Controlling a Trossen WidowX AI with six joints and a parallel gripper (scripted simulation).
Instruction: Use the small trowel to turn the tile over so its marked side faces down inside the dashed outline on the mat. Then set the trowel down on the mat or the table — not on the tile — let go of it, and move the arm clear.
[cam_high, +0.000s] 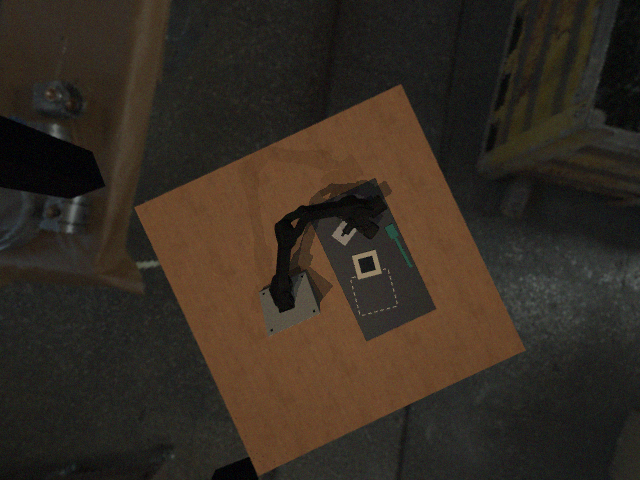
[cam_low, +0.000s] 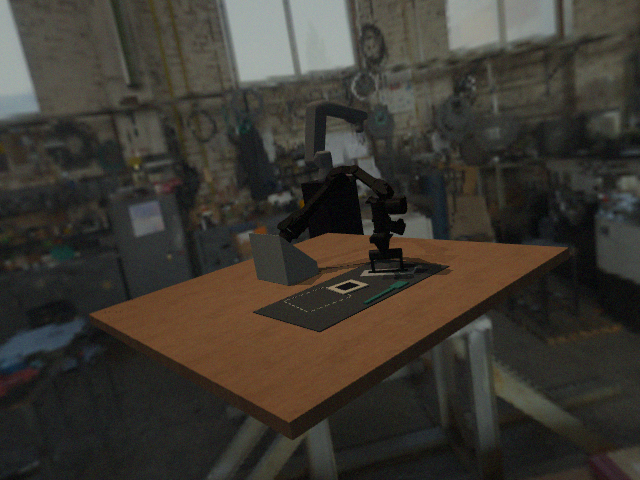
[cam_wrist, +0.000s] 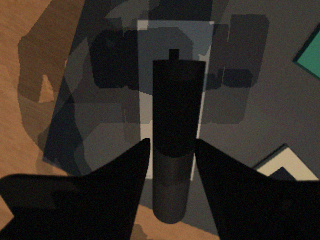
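Right now my gripper tip is 30 mm above the trowel, 20 mm past it and 10 mm to the left of it. From my gripper tip the other things lie so: green flat tool: 160 mm ahead, 150 mm to the right, 60 mm below; tile: 200 mm to the right, 60 mm below.
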